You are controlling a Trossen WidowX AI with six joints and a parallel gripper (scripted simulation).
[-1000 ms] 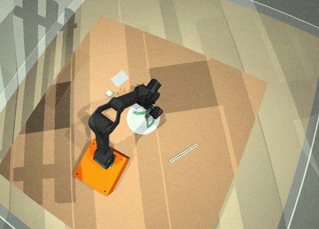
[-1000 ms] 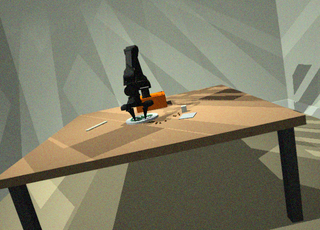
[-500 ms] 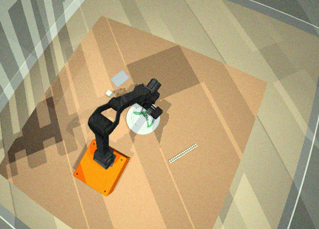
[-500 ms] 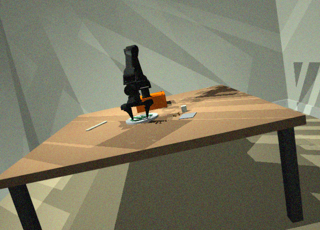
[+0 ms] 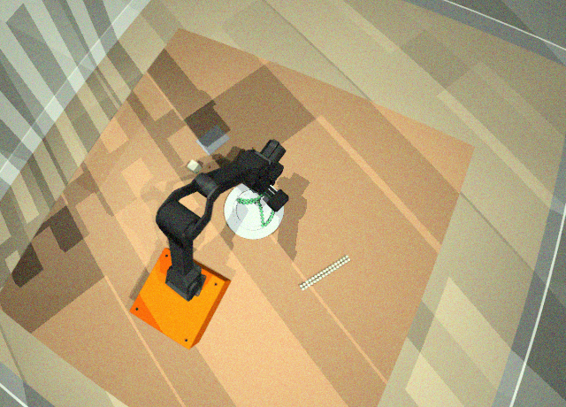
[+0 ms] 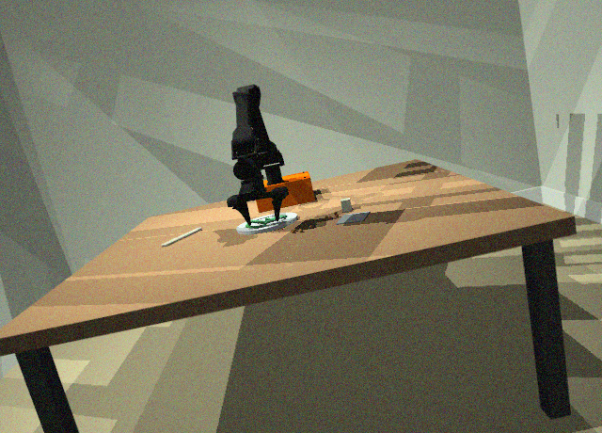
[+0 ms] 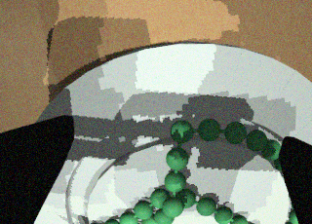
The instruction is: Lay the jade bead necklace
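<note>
The round bead board lies 6 cm behind my gripper tip, 1 cm to the left of it and 1 cm below it. Round my gripper tip: grey flat plate: 13 cm ahead, 26 cm to the left, 2 cm below; then small white cube: 27 cm to the left.
</note>
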